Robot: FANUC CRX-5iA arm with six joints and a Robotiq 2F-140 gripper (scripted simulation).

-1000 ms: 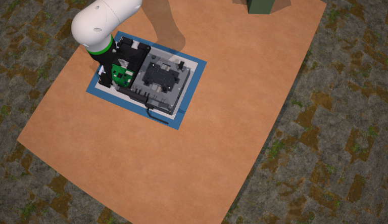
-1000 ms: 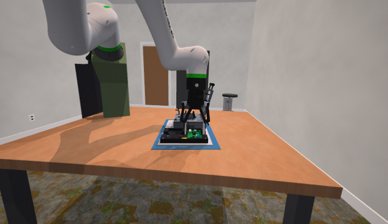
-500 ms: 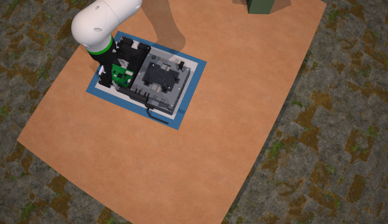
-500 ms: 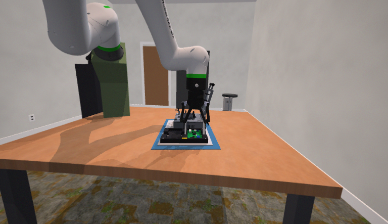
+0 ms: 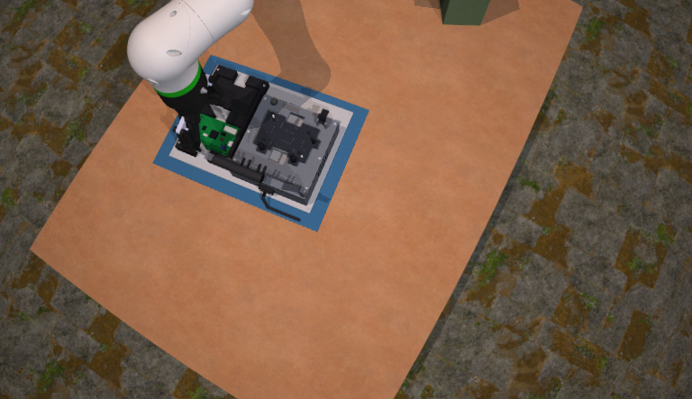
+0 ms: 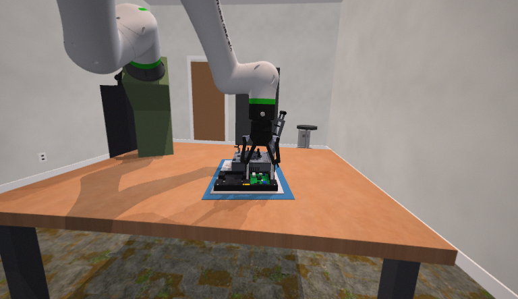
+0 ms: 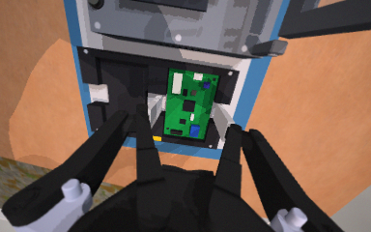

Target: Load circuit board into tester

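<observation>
Now: hand 20 mm above the green circuit board. The rest, counted from my hand: lid (170 mm to the left, 140 mm above, 80 mm ahead); pin plate (180 mm to the left, 40 mm behind, 30 mm above); latch hook (230 mm to the left, 110 mm behind, 50 mm above).
</observation>
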